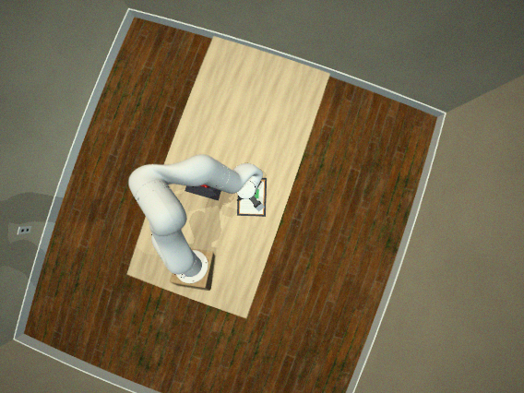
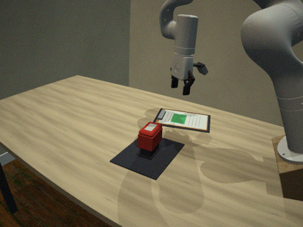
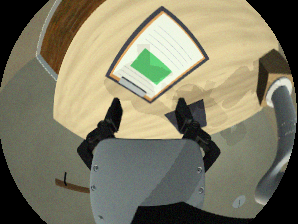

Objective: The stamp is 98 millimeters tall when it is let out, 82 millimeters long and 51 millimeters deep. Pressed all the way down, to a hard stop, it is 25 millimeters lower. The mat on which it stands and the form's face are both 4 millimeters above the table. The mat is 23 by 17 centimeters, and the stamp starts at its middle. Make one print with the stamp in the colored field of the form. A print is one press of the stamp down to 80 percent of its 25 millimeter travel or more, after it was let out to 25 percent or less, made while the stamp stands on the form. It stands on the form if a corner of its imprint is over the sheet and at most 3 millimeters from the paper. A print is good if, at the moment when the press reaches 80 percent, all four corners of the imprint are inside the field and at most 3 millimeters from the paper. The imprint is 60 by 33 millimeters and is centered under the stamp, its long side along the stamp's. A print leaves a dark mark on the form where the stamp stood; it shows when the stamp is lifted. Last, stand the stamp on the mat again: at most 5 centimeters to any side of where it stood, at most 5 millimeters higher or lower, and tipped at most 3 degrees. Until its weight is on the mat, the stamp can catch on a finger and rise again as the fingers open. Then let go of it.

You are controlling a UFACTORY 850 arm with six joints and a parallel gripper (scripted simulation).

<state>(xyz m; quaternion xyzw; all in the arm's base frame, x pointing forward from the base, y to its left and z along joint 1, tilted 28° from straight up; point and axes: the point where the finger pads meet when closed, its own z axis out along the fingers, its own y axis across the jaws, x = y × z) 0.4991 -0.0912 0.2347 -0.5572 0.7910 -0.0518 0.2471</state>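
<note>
Now: the stamp 28 cm to the left of my hand, 12 cm behind it and 9 cm below it. Round my hand: mat: 28 cm to the left, 14 cm below, 12 cm behind; form: 14 cm below, 1 cm to the right, 1 cm behind.
</note>
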